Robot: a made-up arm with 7 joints. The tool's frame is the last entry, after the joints.
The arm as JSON. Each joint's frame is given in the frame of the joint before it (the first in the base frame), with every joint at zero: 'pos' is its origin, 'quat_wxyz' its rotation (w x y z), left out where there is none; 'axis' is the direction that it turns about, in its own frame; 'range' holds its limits. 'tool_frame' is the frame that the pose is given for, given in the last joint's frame.
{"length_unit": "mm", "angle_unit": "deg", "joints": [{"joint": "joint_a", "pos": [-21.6, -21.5, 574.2], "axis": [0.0, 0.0, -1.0], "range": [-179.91, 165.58]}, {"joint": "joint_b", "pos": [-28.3, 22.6, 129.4], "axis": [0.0, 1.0, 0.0], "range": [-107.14, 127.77]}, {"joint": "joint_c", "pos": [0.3, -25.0, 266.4], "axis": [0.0, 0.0, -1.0], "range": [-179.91, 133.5]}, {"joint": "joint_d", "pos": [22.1, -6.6, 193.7], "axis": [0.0, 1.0, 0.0], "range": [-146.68, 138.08]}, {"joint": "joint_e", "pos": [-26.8, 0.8, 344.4], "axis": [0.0, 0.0, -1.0], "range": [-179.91, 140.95]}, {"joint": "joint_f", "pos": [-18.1, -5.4, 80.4], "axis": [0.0, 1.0, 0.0], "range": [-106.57, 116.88]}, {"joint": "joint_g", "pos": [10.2, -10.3, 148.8], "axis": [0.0, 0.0, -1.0], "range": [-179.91, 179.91]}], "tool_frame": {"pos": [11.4, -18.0, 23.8], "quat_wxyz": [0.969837, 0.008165, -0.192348, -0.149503]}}
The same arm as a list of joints. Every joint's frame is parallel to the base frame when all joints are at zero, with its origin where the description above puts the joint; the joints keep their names.
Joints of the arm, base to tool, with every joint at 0 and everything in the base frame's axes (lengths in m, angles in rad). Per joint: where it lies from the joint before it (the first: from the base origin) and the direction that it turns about. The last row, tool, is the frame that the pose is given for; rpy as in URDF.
joint_a: xyz -0.0216 -0.0215 0.5742 axis 0 0 -1
joint_b: xyz -0.0283 0.0226 0.1294 axis 0 1 0
joint_c: xyz 0.0003 -0.0250 0.2664 axis 0 0 -1
joint_d: xyz 0.0221 -0.0066 0.1937 axis 0 1 0
joint_e: xyz -0.0268 0.0008 0.3444 axis 0 0 -1
joint_f: xyz -0.0181 -0.0054 0.0804 axis 0 1 0
joint_g: xyz 0.0102 -0.0103 0.1488 axis 0 0 -1
tool: xyz 0.0114 -0.0180 0.0238 rpy 0.0791 -0.3797 -0.3211
Joint limits (rad, base to tool): -3.1400..2.8899 -1.8699..2.2300 -3.1400..2.3300 -2.5600..2.4100 -3.1400..2.4600 -1.8600..2.0399 -3.1400..3.1400

